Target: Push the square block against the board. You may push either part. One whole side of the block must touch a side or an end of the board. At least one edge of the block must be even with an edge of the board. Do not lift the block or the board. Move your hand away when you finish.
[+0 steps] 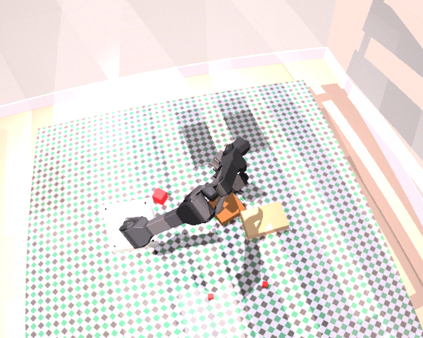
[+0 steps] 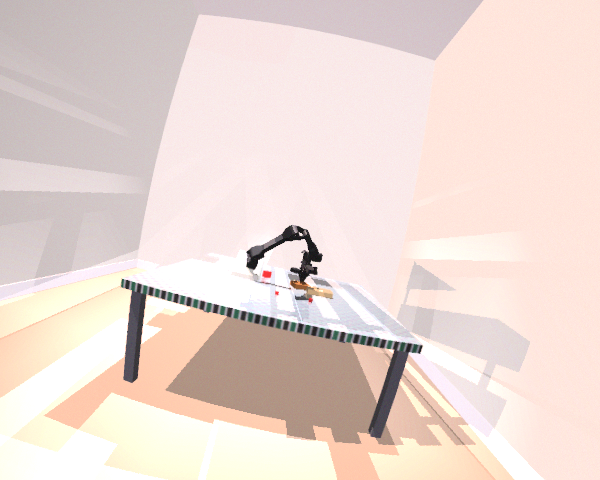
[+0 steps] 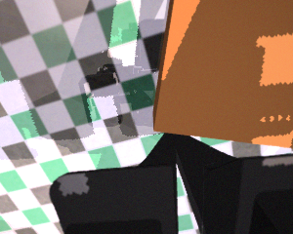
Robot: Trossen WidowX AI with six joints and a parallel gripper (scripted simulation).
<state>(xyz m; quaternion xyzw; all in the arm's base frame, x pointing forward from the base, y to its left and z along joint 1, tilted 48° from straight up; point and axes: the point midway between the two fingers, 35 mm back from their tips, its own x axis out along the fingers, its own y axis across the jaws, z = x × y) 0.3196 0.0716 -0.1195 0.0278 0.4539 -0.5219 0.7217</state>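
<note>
Right now the orange square block is 70 mm to the right of my gripper tip and 10 mm behind it. From my gripper tip the other things lie so: red cube: 240 mm behind, 10 mm to the left, 10 mm above; then pale tan board: 140 mm to the right, 120 mm ahead.
</note>
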